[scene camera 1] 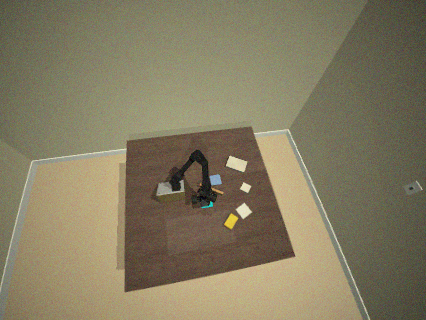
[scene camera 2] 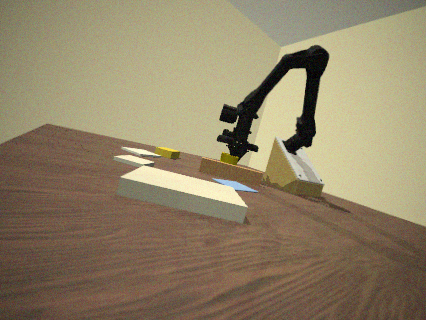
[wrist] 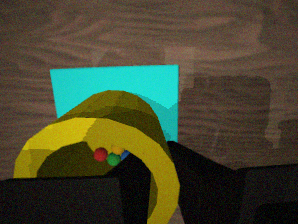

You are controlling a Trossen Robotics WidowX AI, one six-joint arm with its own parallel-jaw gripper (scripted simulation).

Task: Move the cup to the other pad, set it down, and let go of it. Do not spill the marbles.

Labels:
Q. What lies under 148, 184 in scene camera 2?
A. A large cream slab.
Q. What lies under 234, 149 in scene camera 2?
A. My gripper.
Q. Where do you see a cyan pad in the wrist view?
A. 158, 85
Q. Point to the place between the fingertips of my gripper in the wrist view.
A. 157, 148

